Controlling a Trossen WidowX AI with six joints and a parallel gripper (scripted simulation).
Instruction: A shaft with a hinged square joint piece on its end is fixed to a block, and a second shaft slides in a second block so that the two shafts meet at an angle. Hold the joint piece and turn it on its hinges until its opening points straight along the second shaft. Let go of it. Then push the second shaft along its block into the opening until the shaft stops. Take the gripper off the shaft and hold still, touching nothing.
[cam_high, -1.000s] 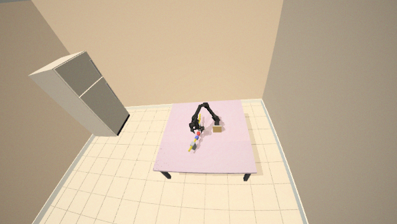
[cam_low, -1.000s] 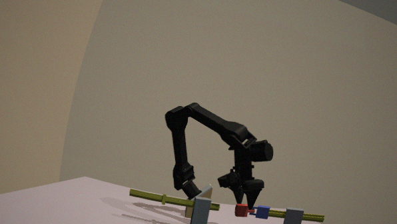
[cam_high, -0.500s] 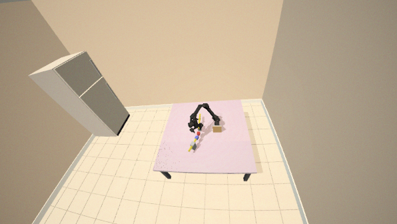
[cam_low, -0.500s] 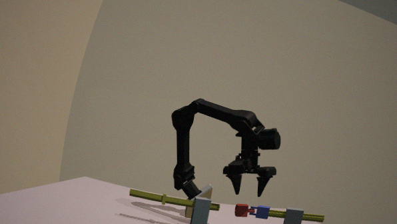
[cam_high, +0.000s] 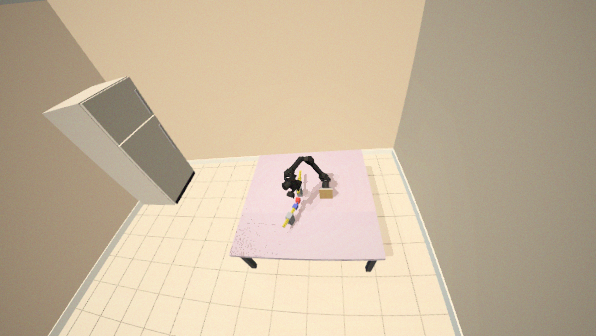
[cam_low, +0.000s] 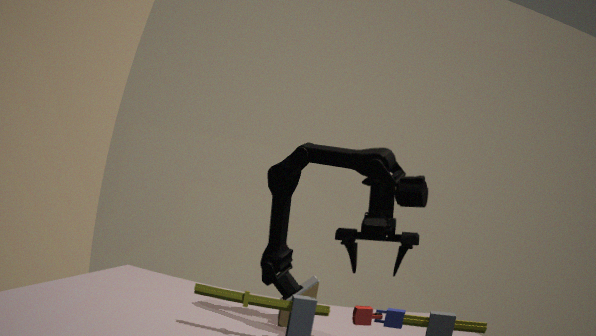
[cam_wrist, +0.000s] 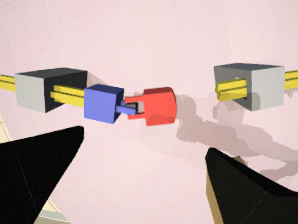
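Now: gripper tip 10 cm above the red joint piece.
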